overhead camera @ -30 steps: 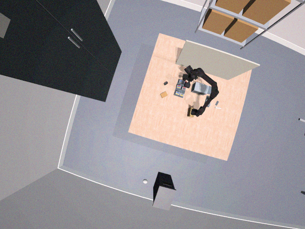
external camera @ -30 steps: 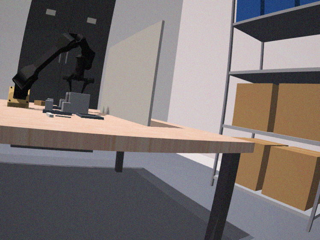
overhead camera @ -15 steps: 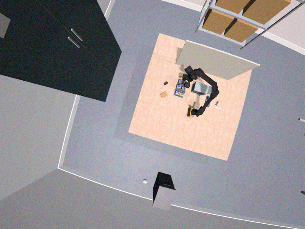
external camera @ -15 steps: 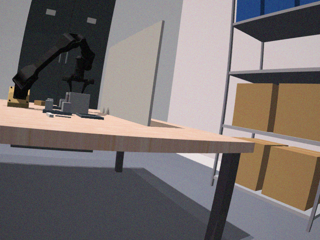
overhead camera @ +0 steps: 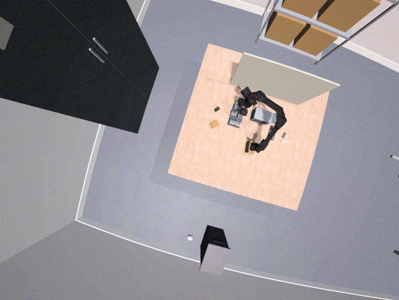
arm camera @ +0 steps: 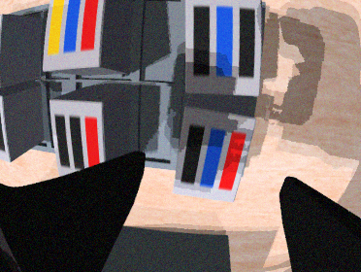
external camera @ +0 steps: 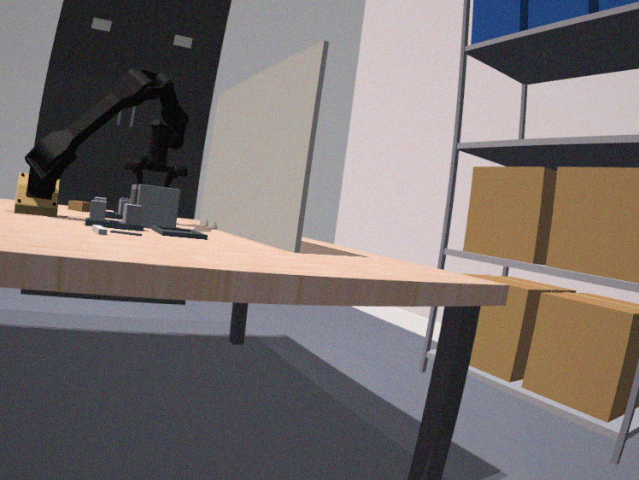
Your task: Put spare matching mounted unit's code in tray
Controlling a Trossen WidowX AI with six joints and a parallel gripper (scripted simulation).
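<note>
Right now the grey spare block is 3 cm below my gripper tip. From my gripper tip the other things lie so: grey mounted unit (17 cm to the right, 4 cm behind, 2 cm below); spares rack (7 cm behind, 6 cm below, 3 cm to the left); small brown box (22 cm to the left, 19 cm behind, 6 cm below).
</note>
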